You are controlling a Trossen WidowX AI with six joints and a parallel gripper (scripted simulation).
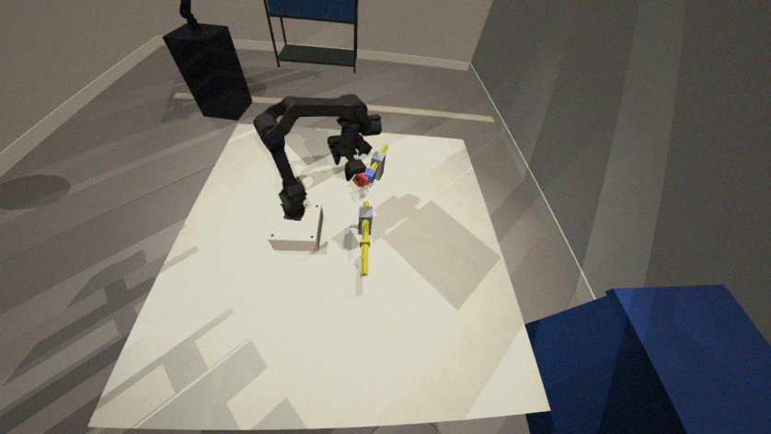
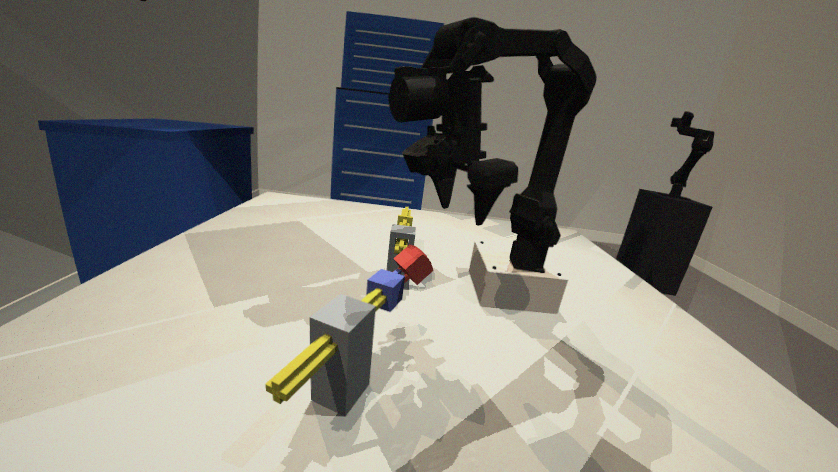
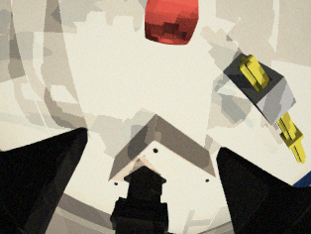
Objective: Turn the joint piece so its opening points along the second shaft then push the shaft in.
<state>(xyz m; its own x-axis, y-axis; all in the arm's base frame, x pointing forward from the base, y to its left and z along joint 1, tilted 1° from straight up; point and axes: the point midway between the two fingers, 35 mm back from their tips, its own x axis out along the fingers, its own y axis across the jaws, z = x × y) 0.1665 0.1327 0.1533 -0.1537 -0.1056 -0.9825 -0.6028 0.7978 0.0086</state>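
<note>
My gripper tip is now 70 mm short of the red yoke, 50 mm to the right of it and 80 mm above it.
</note>
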